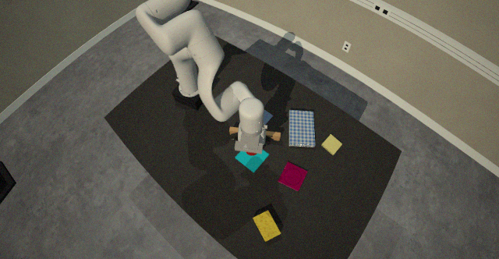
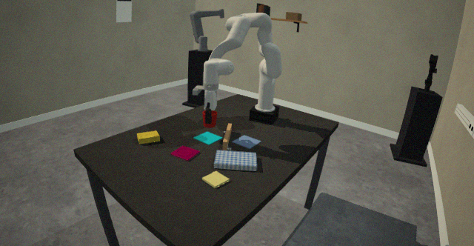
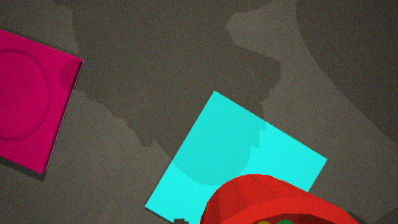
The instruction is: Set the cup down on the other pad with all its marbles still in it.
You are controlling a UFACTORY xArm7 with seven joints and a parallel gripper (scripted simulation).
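The red cup lies 2 cm below my hand. Round my hand: light blue pad (7 cm behind, 18 cm to the left, 12 cm below); then wooden rail (3 cm behind, 9 cm to the left, 10 cm below); then cyan pad (1 cm to the right, 12 cm below).
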